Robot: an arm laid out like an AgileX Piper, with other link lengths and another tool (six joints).
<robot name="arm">
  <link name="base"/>
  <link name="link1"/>
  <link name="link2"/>
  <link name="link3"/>
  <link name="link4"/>
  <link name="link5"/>
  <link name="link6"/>
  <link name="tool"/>
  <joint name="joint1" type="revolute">
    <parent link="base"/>
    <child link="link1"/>
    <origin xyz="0 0 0.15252" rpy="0 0 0"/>
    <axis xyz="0 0 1"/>
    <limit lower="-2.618" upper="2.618"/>
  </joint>
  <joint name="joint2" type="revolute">
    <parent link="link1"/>
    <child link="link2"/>
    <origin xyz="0 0 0" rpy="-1.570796 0 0"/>
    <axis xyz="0 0 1"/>
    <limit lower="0" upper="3.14"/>
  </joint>
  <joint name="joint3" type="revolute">
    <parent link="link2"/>
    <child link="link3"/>
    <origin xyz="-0.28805 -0.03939 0" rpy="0 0 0"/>
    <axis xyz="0 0 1"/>
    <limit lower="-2.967" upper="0"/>
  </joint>
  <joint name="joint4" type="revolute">
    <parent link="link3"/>
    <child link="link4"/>
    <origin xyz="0.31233 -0.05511 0" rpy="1.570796 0 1.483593"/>
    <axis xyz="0 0 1"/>
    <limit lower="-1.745" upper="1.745"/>
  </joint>
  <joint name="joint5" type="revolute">
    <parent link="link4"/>
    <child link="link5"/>
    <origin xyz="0 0 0" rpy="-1.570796 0 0"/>
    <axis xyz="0 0 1"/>
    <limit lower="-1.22" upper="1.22"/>
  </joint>
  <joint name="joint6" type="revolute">
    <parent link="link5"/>
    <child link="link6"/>
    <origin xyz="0 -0.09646 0" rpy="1.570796 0 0"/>
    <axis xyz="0 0 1"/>
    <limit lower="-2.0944" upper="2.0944"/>
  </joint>
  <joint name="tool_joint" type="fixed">
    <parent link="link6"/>
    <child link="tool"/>
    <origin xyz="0.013 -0.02 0.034" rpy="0 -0.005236 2.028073"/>
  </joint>
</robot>
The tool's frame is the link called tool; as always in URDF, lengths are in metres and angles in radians.
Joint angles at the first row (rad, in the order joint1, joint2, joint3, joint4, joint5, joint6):
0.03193, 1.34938, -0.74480, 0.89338, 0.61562, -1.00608
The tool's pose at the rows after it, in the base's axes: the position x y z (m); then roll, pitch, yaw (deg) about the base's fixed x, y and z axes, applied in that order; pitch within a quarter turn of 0, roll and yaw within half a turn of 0:
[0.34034 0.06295 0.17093 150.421 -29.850 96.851]
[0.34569 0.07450 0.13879 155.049 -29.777 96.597]
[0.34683 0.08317 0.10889 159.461 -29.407 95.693]
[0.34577 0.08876 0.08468 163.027 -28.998 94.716]
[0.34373 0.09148 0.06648 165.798 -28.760 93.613]
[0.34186 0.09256 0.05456 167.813 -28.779 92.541]
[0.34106 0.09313 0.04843 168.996 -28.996 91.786]
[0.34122 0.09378 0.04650 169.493 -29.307 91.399]
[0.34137 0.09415 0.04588 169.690 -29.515 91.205]
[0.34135 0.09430 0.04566 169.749 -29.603 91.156]
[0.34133 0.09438 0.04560 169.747 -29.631 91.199]
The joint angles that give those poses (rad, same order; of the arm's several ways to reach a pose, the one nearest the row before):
0.06540, 1.47127, -0.76429, 0.93883, 0.61190, -1.07271
0.09799, 1.58218, -0.78049, 0.96315, 0.59766, -1.10825
0.12470, 1.67842, -0.79226, 0.97696, 0.58160, -1.12660
0.14291, 1.75435, -0.80103, 0.98764, 0.56894, -1.13887
0.15220, 1.81024, -0.80634, 0.99822, 0.56118, -1.14734
0.15528, 1.84713, -0.81002, 1.00748, 0.55967, -1.15127
0.15543, 1.86754, -0.81363, 1.01508, 0.56249, -1.15301
0.15512, 1.87585, -0.81709, 1.02113, 0.56692, -1.15376
0.15480, 1.87903, -0.81868, 1.02537, 0.56954, -1.15478
0.15467, 1.88000, -0.81892, 1.02754, 0.57057, -1.15605
0.15468, 1.88026, -0.81894, 1.02831, 0.57109, -1.15735

